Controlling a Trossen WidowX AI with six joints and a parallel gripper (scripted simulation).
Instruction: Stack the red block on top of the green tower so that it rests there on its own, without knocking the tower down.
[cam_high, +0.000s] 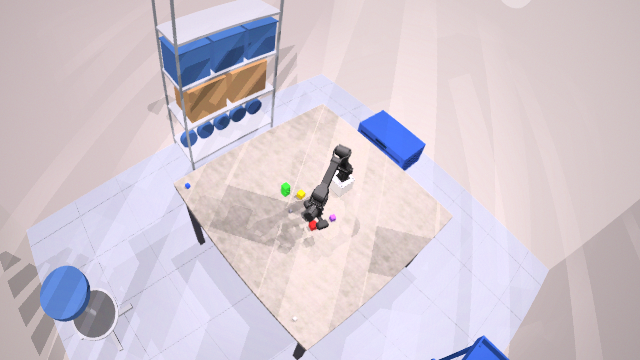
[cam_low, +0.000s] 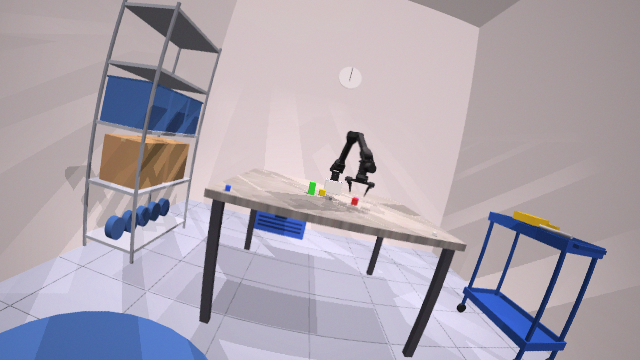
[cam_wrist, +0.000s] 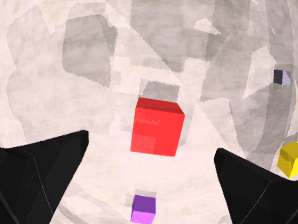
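The red block lies 4 cm below my gripper tip. Round my gripper tip: small blue block (54 cm ahead, 61 cm to the right, 5 cm below); yellow block (6 cm behind, 22 cm to the right, 4 cm below); purple block (13 cm behind, 1 cm to the left, 5 cm below).
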